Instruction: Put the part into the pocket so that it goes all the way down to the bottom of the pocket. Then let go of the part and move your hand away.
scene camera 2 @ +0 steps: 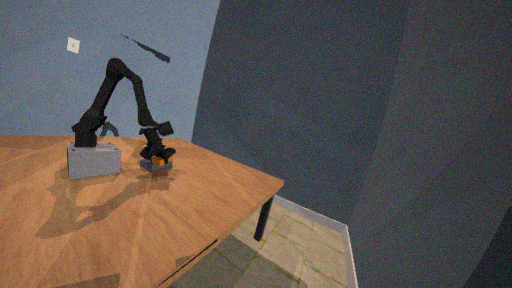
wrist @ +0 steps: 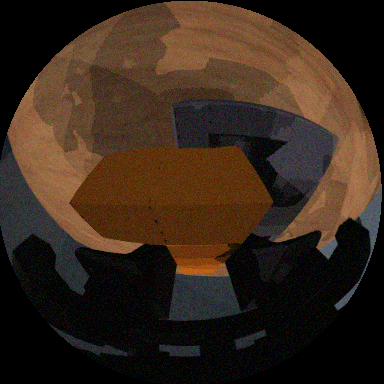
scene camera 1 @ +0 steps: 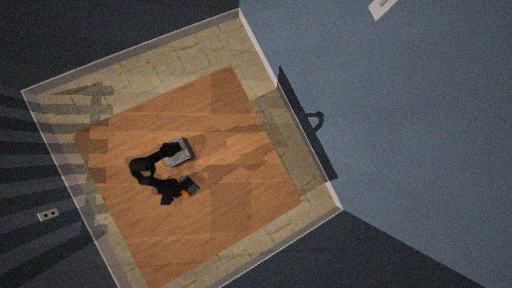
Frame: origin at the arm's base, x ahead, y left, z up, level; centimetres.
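Seen in the pictures: gripper, fingertip midpoint: (scene camera 2: 165, 162) (scene camera 1: 185, 191); arm's base, origin of the base link: (scene camera 2: 85, 145) (scene camera 1: 175, 147).
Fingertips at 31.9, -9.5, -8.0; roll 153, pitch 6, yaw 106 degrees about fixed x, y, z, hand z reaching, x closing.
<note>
Pixels of each thing's top centre, then the offset from my fingertips to it, as dx, dy, dz. Level surfaces: height alone.
- orange part, middle of its top: (wrist: 173, 266) (scene camera 2: 165, 156) (scene camera 1: 180, 193) -1.1, -1.7, +4.2
- dark grey block, middle of its top: (wrist: 251, 221) (scene camera 2: 157, 159) (scene camera 1: 187, 186) -3.0, +3.1, +1.2
- wooden table, its level: dz -2.5
The orange part (scene camera 1: 185, 194) (scene camera 2: 158, 161) (wrist: 170, 185) is held between the gripper's black fingers. In the wrist view its wide body spreads across the middle, with a narrower piece between the fingers. My gripper (wrist: 197, 222) is shut on it, low at the block. The dark grey block (scene camera 1: 192, 187) (scene camera 2: 148, 166) (wrist: 307, 150) lies on the table. Its dark pocket (wrist: 235, 141) shows partly beyond the part, which covers the rest. In the wrist view the part overlaps the block's near left area and reaches past its left edge. Whether the part touches the block is hidden.
The arm's light grey base box (scene camera 1: 176, 160) (scene camera 2: 94, 162) stands on the wooden table (scene camera 1: 225, 220) (scene camera 2: 150, 215), near the block. Shadows of the arm cross the table. A table edge and a dark leg (scene camera 2: 263, 220) show at the right in the second scene view.
</note>
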